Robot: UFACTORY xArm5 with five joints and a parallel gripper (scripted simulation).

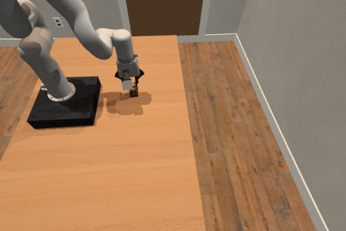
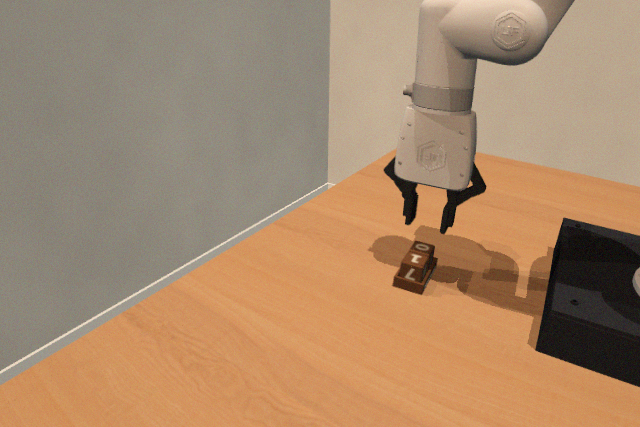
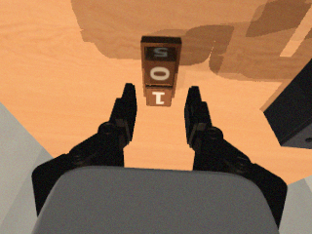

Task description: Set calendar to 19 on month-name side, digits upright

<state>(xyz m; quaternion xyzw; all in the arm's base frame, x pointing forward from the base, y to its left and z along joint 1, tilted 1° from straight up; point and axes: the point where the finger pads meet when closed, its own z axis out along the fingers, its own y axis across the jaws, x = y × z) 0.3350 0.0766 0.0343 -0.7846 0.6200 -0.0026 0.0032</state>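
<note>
Right now my hand is 70 mm above the brown date cube. Round my hand: tray (20 mm to the left, 90 mm below).
</note>
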